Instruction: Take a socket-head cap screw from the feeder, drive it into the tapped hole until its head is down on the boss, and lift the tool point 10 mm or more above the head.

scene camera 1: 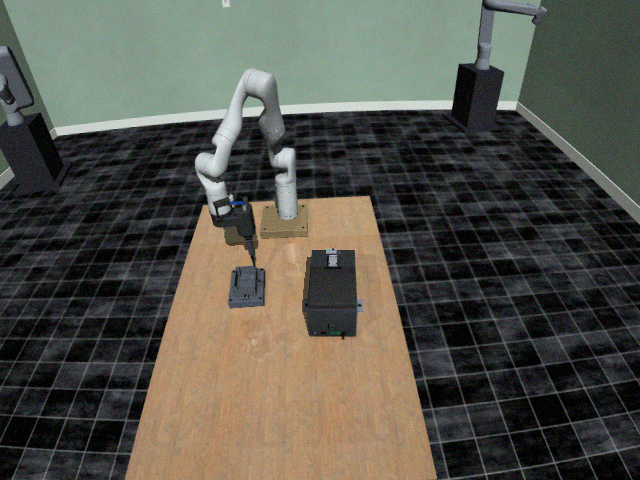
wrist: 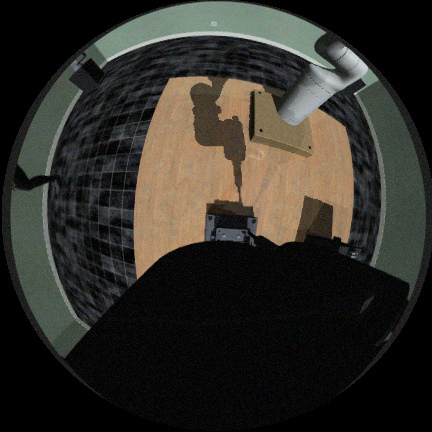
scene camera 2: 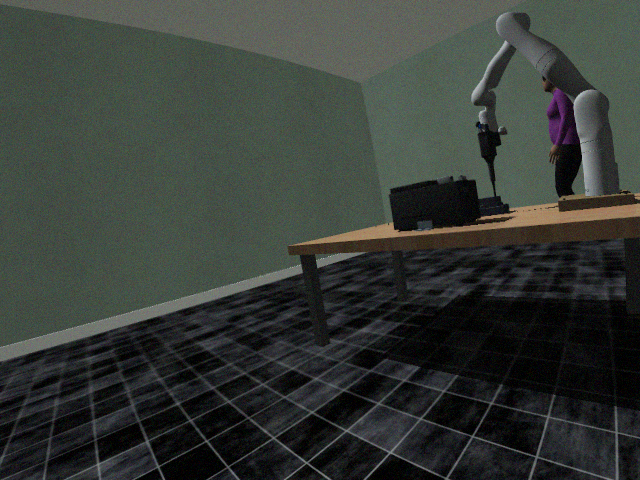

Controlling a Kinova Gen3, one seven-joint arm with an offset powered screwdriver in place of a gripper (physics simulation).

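The screwdriver (scene camera 1: 254, 266) (scene camera 2: 494, 195) points down with its tip at the far right part of the dark grey fixture (scene camera 1: 250, 284) (scene camera 2: 493, 207) (wrist: 231, 234). Whether the tip touches the fixture or stands just above it cannot be told. No screw can be made out at the tip, and the tapped hole and boss are too small to tell. The black box-shaped feeder (scene camera 1: 331, 289) (scene camera 2: 434, 206) stands apart, to the right of the fixture in scene camera 1, with a small silver part on top. The dark tool body hides much of the wrist view.
The wooden table (scene camera 1: 279, 403) (scene camera 2: 465, 237) (wrist: 175, 175) bears the arm's base plate (scene camera 1: 268, 227) (scene camera 2: 573, 204) (wrist: 270, 132) behind the fixture. A person in purple (scene camera 2: 560, 118) stands beyond the table. Other arms stand on dark pedestals (scene camera 1: 478, 95) near the walls.
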